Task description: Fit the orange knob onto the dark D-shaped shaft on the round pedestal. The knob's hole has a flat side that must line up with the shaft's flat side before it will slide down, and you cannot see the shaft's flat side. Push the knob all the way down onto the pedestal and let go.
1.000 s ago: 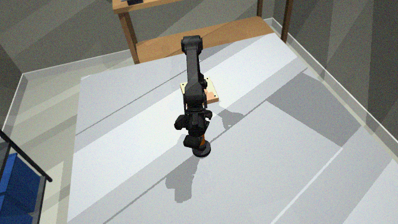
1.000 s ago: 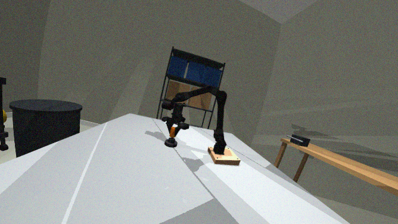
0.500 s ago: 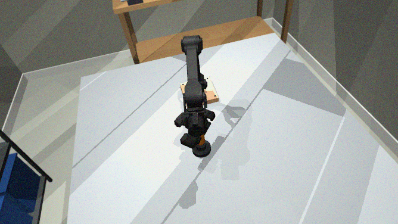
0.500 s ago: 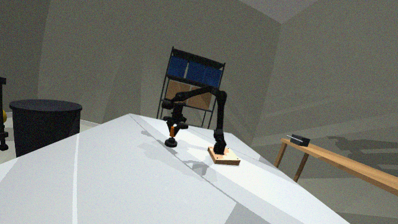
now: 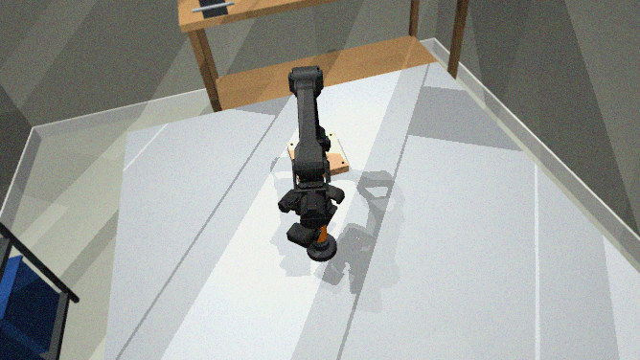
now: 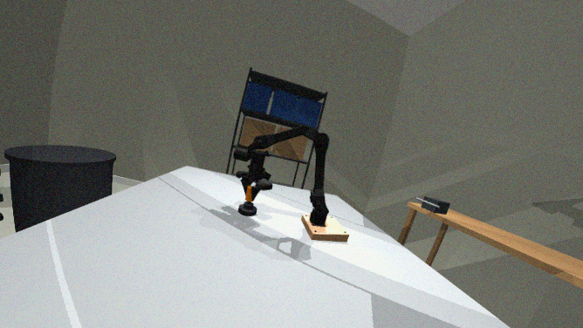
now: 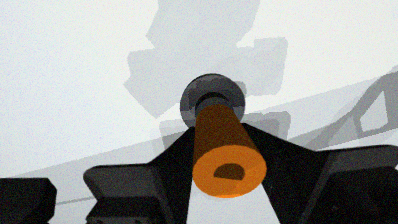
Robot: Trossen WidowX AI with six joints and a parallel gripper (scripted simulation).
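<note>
Right now the dark round pedestal is 4 cm below my gripper tip. The rest, counted from my gripper tip: orange knob: 2 cm above.
</note>
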